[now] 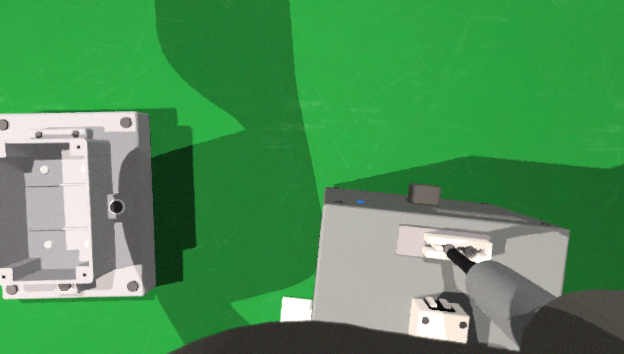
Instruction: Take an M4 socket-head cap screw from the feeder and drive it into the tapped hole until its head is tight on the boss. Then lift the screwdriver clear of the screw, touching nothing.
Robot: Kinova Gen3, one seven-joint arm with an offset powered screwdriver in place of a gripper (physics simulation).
Labels:
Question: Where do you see a grey feeder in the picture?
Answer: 360, 280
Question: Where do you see a slotted pick-up block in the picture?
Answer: At 486, 247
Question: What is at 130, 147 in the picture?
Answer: A fixture plate.

